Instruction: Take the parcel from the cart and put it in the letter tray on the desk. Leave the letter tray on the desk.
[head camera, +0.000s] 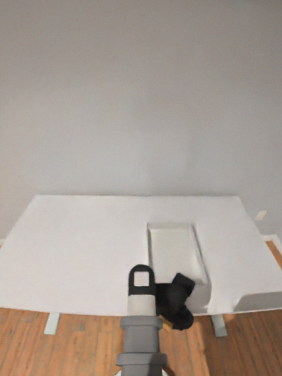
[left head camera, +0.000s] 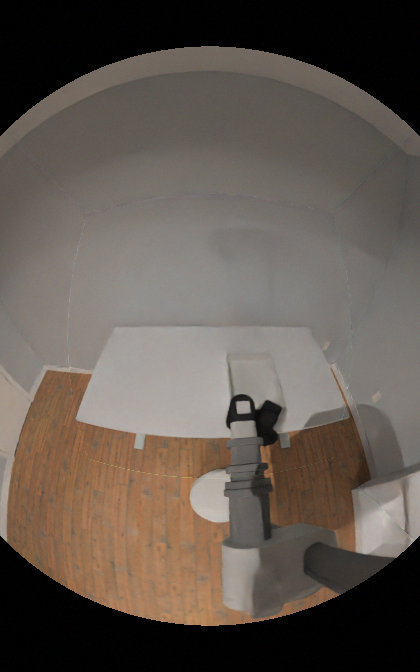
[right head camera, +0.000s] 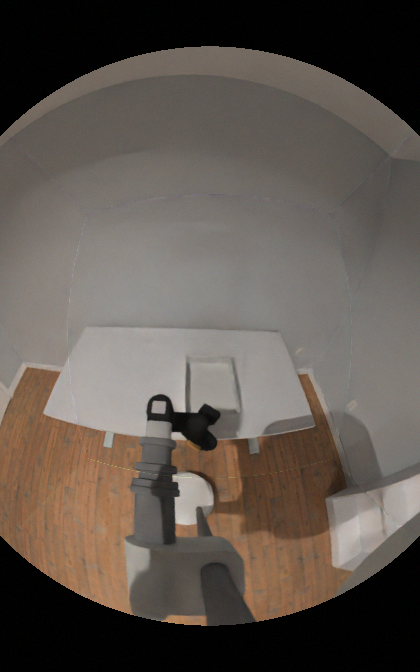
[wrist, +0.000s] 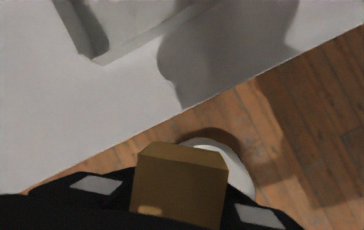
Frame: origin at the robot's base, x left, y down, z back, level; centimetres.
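Seen in the pictures: gripper, fingertip midpoint: (head camera: 166, 320) (wrist: 180, 186).
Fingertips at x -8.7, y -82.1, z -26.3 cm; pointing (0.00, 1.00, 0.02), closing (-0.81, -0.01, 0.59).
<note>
Pixels of each thing's top centre, then the offset from my fingertips to it. Level surfaces: height alone.
- brown box-shaped parcel at its top centre: (wrist: 175, 212) (head camera: 168, 315) dx -0.2, dy -5.0, dz -0.3 cm
- white letter tray at its top centre: (head camera: 173, 248) dx -7.2, dy +6.4, dz -33.2 cm
- white desk at its surface level: dy +12.9 cm
My gripper (head camera: 172, 307) (left head camera: 268, 425) (right head camera: 200, 430) (wrist: 180, 186) is shut on a brown box-shaped parcel (wrist: 182, 187), which fills the space between the fingers in the wrist view. A small tan bit of the parcel shows below the gripper in the head view (head camera: 165, 324) and right head view (right head camera: 194, 444). The white letter tray (head camera: 175, 252) (left head camera: 252, 375) (right head camera: 212, 382) (wrist: 74, 32) lies on the white desk (head camera: 75, 260) (left head camera: 165, 380) (right head camera: 120, 375) (wrist: 60, 110), right of its middle. The gripper is at the desk's front edge, on the near side of the tray. The cart does not show.
A grey wall (head camera: 140, 100) stands behind the desk. A white shelf unit (left head camera: 365, 520) (right head camera: 341, 525) stands at the lower right. The white round part (left head camera: 207, 495) (right head camera: 192, 500) (wrist: 240, 167) below the arm is over the wooden floor. Desk feet show under the front edge.
</note>
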